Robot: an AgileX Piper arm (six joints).
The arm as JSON. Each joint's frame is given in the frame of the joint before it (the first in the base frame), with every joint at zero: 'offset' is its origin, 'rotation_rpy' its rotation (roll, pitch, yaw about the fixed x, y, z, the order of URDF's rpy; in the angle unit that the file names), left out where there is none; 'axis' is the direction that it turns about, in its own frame. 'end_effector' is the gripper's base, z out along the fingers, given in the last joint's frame.
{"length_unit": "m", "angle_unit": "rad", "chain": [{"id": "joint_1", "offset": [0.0, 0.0, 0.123], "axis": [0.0, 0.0, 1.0]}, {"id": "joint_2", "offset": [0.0, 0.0, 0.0], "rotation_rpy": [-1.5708, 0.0, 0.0], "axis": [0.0, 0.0, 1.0]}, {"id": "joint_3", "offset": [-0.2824, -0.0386, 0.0], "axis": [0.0, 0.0, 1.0]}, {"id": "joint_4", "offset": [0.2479, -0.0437, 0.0], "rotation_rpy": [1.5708, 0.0, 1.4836], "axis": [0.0, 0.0, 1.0]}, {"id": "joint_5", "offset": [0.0, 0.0, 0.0], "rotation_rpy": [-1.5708, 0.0, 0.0], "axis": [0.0, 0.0, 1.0]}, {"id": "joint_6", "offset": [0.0, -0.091, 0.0], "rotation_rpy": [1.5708, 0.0, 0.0], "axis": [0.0, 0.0, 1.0]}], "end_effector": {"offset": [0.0, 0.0, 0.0]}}
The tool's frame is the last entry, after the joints.
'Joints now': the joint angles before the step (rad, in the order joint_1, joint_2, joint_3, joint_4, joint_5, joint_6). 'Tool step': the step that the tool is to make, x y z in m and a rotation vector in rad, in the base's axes. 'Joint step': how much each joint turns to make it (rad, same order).
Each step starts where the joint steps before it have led.
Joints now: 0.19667, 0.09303, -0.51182, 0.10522, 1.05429, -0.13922
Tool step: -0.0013, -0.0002, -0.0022, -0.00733, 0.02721, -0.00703
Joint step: -0.00998, -0.00015, 0.00007, -0.00001, 0.02840, -0.00066
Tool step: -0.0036, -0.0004, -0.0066, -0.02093, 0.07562, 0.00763
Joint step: -0.00075, 0.00010, 0.00365, -0.00042, 0.07513, -0.00293
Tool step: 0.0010, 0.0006, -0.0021, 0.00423, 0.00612, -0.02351
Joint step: -0.02682, 0.00000, 0.00842, 0.00650, -0.00305, -0.00082
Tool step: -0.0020, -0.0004, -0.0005, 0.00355, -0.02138, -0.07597
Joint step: -0.07629, -0.02140, 0.00283, 0.00106, -0.00307, -0.00019
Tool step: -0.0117, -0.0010, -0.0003, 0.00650, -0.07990, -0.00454
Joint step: -0.00366, -0.08009, -0.00017, -0.00079, 0.00001, 0.00084
